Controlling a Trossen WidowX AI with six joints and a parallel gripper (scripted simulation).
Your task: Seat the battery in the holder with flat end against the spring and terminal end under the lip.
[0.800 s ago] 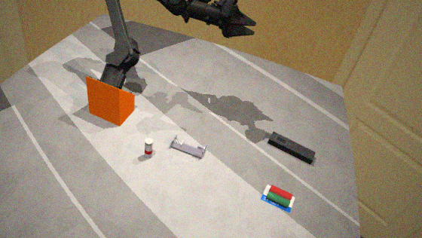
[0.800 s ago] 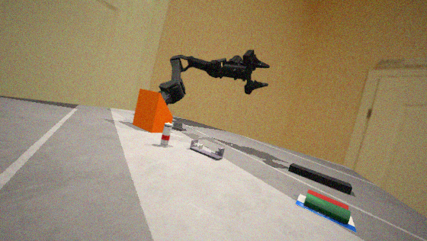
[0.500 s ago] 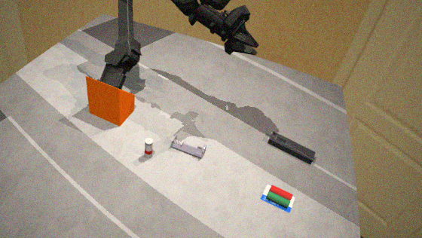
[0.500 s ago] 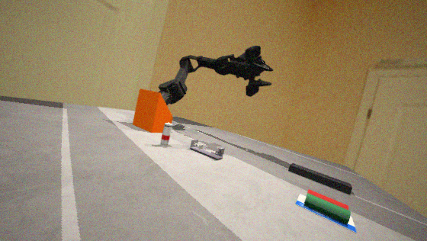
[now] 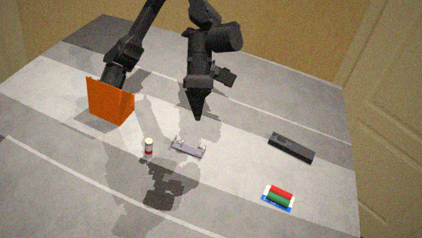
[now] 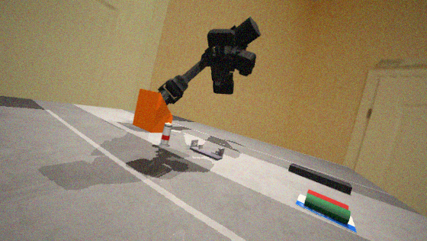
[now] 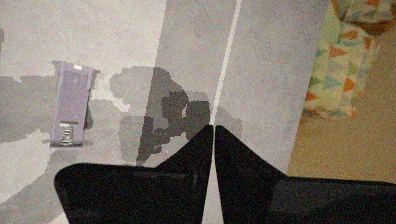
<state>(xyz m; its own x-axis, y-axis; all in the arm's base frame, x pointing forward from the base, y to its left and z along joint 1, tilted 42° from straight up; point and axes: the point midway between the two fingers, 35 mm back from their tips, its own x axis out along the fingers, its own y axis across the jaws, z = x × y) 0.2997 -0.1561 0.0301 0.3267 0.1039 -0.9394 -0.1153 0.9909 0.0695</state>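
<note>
My gripper tip is 120 mm past the battery, 10 mm to the left of it and 150 mm above it. From my gripper tip the other things lie so: black bar 290 mm ahead, 220 mm to the left, 170 mm below.
</note>
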